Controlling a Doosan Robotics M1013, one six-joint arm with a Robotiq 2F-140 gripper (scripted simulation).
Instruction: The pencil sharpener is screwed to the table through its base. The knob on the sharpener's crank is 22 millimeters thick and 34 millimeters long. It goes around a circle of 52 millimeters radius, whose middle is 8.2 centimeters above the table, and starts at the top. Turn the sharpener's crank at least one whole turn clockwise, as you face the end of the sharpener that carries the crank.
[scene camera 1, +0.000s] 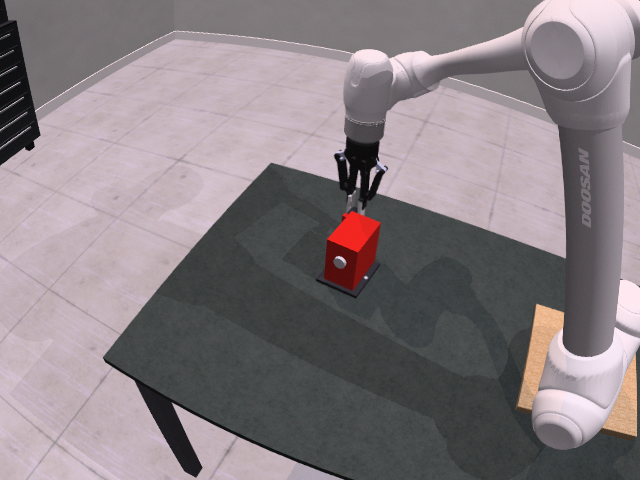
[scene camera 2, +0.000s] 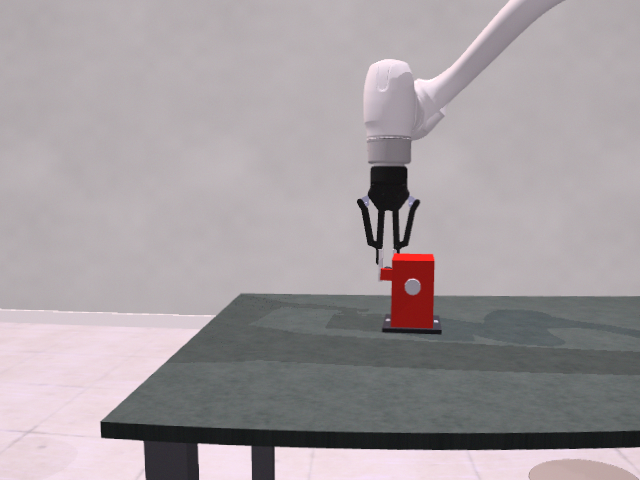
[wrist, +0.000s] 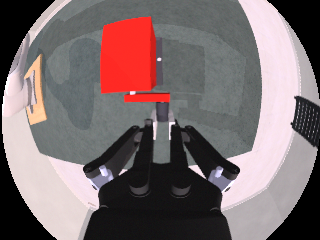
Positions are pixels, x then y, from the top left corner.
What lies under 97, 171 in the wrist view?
My gripper.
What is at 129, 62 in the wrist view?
A red pencil sharpener.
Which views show my gripper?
Scene camera 1, scene camera 2 and the wrist view: all of them.
